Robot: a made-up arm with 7 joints. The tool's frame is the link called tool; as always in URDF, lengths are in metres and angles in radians. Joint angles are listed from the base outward. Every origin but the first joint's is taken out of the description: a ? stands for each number. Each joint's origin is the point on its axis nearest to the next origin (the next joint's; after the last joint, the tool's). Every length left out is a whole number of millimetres.
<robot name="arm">
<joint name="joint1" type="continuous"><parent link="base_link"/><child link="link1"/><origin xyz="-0.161 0.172 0.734" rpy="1.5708 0 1.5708"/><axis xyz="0 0 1"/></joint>
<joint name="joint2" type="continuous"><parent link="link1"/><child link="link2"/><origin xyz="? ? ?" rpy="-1.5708 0 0"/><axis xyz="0 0 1"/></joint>
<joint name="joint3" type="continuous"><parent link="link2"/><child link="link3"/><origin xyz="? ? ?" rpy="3.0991 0.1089 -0.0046"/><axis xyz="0 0 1"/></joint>
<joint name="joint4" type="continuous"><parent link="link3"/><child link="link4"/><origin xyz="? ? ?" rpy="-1.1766 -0.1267 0.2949"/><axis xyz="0 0 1"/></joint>
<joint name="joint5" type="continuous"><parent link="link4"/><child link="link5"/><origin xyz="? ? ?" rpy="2.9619 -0.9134 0.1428"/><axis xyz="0 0 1"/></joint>
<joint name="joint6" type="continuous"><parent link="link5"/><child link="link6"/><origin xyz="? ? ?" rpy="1.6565 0.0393 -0.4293"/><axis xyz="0 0 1"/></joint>
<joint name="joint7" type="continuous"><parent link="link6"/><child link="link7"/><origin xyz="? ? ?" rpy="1.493 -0.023 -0.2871"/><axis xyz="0 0 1"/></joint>
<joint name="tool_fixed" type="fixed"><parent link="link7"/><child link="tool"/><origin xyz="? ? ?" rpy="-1.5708 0 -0.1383"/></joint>
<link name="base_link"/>
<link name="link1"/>
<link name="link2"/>
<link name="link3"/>
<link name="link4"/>
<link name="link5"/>
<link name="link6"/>
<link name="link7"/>
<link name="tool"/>
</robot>
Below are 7 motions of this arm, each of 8 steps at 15 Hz.
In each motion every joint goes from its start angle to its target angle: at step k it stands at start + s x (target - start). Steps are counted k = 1, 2, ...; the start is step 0. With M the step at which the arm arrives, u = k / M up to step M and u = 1 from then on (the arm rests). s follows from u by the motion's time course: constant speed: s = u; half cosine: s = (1 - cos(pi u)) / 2; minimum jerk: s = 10 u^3 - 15 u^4 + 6 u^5.
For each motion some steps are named. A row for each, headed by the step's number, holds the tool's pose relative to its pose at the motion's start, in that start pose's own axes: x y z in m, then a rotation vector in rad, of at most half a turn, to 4 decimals.
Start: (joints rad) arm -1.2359 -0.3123 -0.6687 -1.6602 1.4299 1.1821 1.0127
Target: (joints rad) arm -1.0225 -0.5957 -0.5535 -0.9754 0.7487 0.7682 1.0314
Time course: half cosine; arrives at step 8
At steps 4, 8:
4: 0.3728 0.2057 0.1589 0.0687 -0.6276 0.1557
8: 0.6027 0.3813 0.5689 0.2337 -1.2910 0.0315

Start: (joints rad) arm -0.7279 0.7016 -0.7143 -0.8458 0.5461 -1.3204 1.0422
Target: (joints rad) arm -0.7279 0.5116 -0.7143 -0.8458 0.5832 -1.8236 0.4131
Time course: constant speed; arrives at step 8
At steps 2, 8:
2: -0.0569 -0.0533 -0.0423 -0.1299 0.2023 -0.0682
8: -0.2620 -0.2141 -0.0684 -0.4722 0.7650 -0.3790

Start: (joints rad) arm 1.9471 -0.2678 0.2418 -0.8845 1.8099 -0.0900 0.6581
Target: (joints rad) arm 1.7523 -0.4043 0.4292 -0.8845 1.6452 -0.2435 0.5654
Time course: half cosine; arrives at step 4
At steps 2, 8:
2: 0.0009 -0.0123 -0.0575 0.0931 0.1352 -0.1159
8: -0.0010 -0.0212 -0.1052 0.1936 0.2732 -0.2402

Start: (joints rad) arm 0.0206 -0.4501 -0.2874 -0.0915 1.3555 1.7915 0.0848
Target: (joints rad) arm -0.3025 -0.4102 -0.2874 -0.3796 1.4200 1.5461 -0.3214
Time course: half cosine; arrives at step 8
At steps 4, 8:
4: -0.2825 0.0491 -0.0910 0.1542 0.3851 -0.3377
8: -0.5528 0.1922 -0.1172 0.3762 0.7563 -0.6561

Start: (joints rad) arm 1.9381 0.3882 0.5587 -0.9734 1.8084 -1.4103 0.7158
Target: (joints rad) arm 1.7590 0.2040 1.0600 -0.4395 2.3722 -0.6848 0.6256
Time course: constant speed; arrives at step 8
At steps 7, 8:
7: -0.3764 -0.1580 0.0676 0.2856 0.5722 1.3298
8: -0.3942 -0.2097 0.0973 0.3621 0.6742 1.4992

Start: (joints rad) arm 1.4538 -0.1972 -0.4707 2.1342 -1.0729 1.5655 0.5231
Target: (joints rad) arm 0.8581 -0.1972 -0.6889 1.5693 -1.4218 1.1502 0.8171
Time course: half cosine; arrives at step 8
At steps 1, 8:
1: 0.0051 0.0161 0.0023 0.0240 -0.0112 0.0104
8: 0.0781 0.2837 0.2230 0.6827 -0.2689 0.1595

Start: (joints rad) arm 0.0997 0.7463 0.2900 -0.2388 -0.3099 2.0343 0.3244
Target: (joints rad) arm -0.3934 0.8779 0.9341 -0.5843 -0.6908 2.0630 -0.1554
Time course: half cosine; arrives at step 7
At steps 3, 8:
3: -0.2742 0.2080 0.0712 0.1185 0.4083 -0.0146
8: -0.6571 0.4976 0.4072 0.3227 1.0392 0.0744

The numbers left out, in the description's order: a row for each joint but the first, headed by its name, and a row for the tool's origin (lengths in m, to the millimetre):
joint2: -0.18 -0.533 0
joint3: -0.086 -0.018 0
joint4: -0.07 0.187 0
joint5: 0.238 -0.189 0
joint6: 0.259 0.242 0
joint7: 0.001 0.108 0
tool: 0.168 -0.236 0

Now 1 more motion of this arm.
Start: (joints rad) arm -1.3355 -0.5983 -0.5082 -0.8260 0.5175 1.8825 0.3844
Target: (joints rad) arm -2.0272 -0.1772 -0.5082 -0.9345 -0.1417 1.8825 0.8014
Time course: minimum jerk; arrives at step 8
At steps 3, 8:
3: -0.2548 0.0068 0.0112 -0.0969 0.1195 0.0375
8: -0.7807 0.1948 0.2234 -0.0950 0.3724 0.3426

